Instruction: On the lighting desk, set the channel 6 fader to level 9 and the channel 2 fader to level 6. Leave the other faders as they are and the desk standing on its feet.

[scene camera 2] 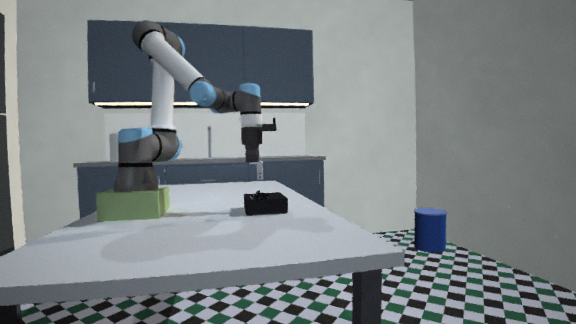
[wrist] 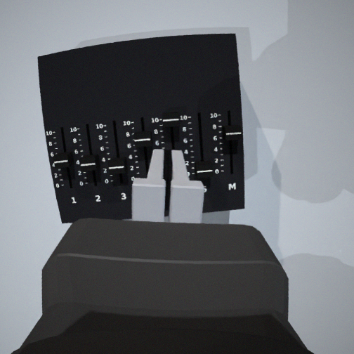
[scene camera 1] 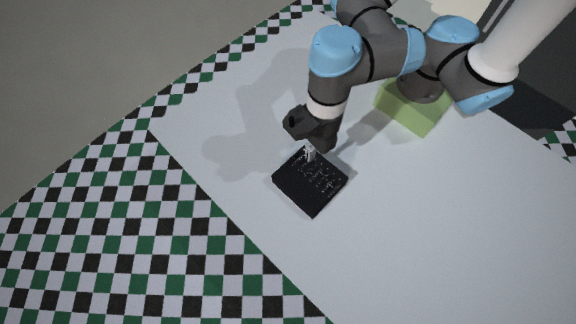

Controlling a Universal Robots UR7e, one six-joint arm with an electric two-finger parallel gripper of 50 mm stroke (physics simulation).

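Pixels of known places: gripper, fingertip midpoint: (scene camera 2: 260,179) (scene camera 1: 309,158); arm's base, origin of the base link: (scene camera 2: 136,189) (scene camera 1: 418,84).
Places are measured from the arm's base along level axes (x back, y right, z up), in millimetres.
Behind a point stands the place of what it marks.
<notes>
The black lighting desk (scene camera 1: 305,192) @[z -38, x -509, y 44 mm] (scene camera 2: 272,205) @[z -60, x -482, y 146 mm] (wrist: 140,80) stands flat on the table. In the wrist view, the channel 6 fader (wrist: 204,171) is near level 0 and the channel 2 fader (wrist: 88,164) near 4. The channel 1 fader (wrist: 61,161) is between 4 and 5, channel 3 (wrist: 116,167) between 2 and 3, channel 4 (wrist: 142,140) near 7, channel 5 (wrist: 171,120) near 10, and M (wrist: 233,133) near 7. My gripper (scene camera 1: 310,154) @[z 28, x -450, y 84 mm] (scene camera 2: 259,177) @[z 28, x -450, y 84 mm] (wrist: 166,168) is shut and empty above the desk, and its fingers hide the lower channel 5 track.
The green block (scene camera 1: 400,112) @[z -47, x -96, y -7 mm] (scene camera 2: 127,205) @[z -42, x 8, y 88 mm] under the arm's base stands on the white table (scene camera 1: 450,225) @[z -93, x -295, y -318 mm] (scene camera 2: 200,281) @[z -109, x -259, y 607 mm], to the left of the desk in scene camera 2. A blue bin (scene camera 2: 430,231) stands on the floor beyond the table's right edge.
</notes>
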